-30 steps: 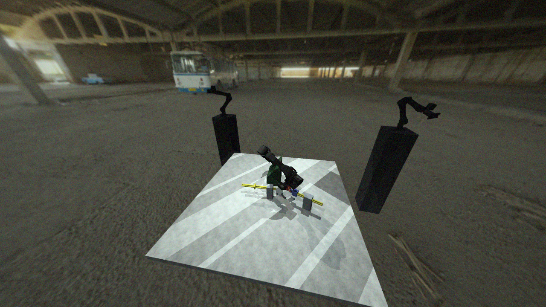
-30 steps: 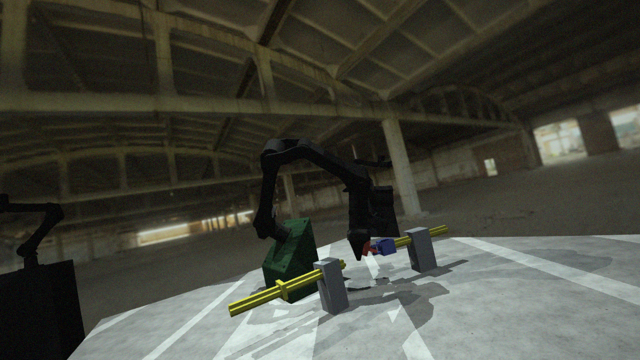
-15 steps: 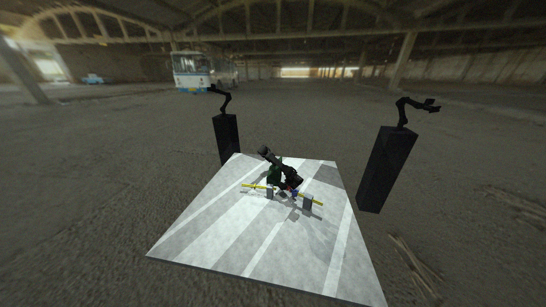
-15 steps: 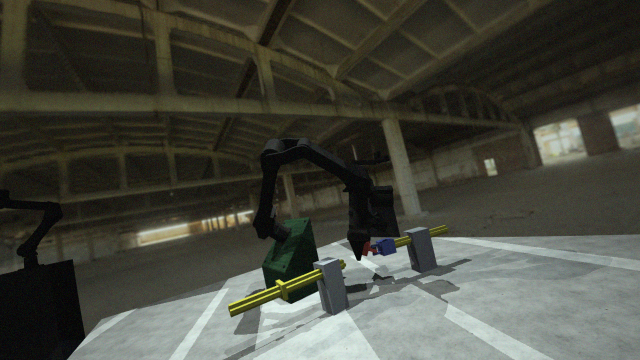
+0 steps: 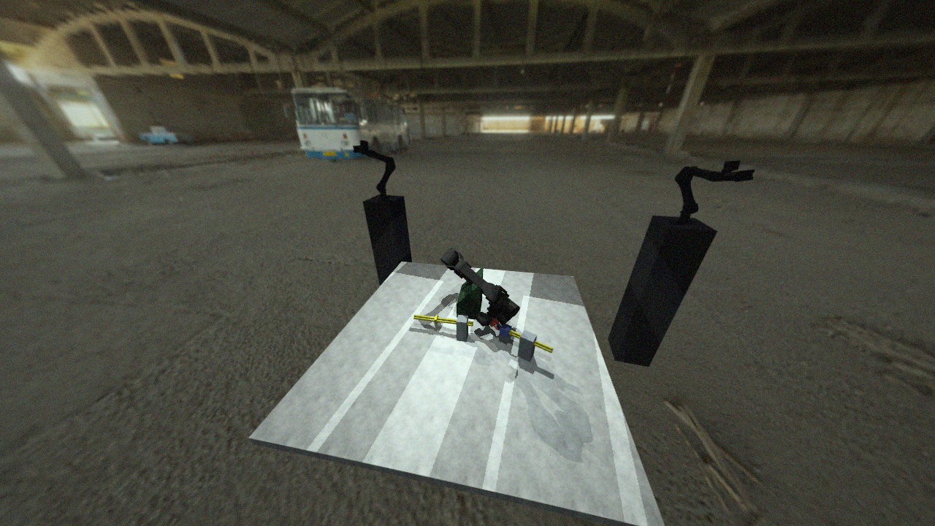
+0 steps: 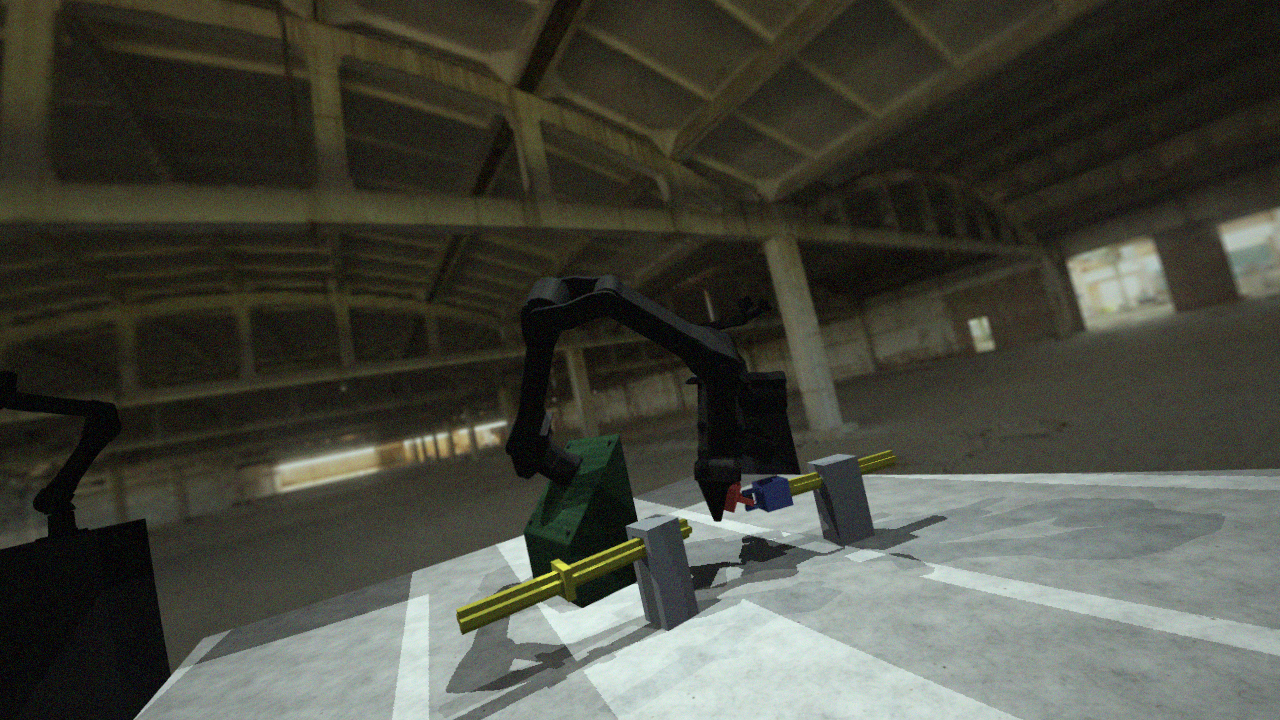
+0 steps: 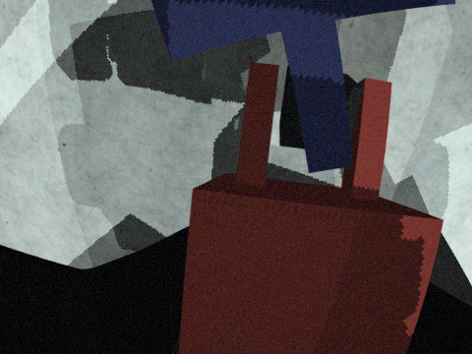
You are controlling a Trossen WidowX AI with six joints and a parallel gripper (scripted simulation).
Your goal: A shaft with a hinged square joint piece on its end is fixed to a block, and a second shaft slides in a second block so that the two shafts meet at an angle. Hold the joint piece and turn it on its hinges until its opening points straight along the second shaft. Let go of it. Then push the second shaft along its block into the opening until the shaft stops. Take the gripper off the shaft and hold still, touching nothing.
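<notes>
My gripper tip is 3 cm below the red joint piece, 2 cm to the right of it and 1 cm short of it.
</notes>
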